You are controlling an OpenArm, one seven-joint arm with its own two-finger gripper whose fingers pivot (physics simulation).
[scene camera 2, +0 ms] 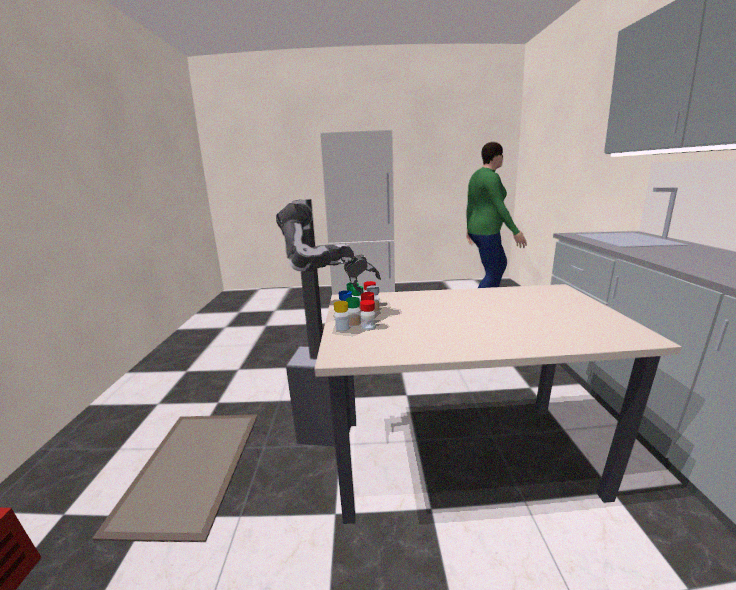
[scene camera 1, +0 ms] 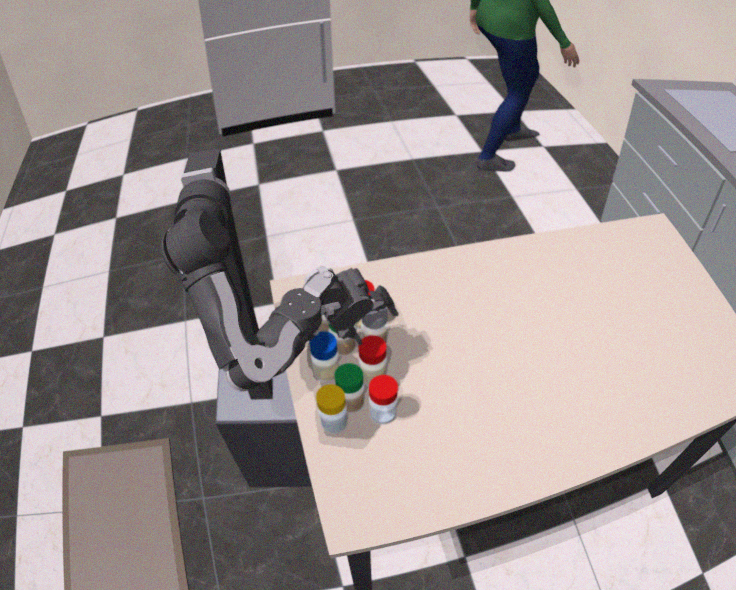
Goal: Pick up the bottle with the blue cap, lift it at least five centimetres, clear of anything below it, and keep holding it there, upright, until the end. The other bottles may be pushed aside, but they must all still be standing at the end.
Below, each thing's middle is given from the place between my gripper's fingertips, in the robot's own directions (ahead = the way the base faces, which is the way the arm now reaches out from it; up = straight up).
I see my gripper 100 mm past the blue-capped bottle [scene camera 1: 325, 360], 80 mm above it and 30 mm to the left of it.
